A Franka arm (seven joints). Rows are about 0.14 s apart.
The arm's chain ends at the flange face. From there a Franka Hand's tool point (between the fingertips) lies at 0.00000 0.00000 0.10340 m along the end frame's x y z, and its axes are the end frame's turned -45 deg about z.
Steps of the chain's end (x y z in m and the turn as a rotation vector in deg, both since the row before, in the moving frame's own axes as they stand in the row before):
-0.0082 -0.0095 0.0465 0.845 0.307 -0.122
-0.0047 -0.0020 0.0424 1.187 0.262 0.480
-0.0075 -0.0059 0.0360 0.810 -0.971 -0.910
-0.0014 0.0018 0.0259 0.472 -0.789 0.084
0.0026 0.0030 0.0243 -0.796 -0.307 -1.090
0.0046 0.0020 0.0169 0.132 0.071 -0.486
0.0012 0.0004 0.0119 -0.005 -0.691 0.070
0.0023 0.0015 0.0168 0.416 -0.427 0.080
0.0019 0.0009 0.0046 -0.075 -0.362 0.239
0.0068 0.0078 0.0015 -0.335 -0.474 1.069
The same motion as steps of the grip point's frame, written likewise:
0.0024 -0.0132 0.0465 0.380 0.815 -0.122
-0.0001 -0.0059 0.0424 0.654 1.025 0.480
-0.0014 -0.0117 0.0360 1.259 -0.114 -0.910
-0.0027 -0.0013 0.0259 0.892 -0.224 0.084
-0.0017 0.0046 0.0243 -0.346 -0.780 -1.090
0.0021 0.0046 0.0169 0.043 0.144 -0.486
-0.0003 0.0003 0.0119 0.485 -0.492 0.070
0.0006 0.0016 0.0168 0.596 -0.008 0.080
0.0002 0.0016 0.0046 0.203 -0.309 0.239
-0.0017 0.0101 0.0015 0.098 -0.572 1.069

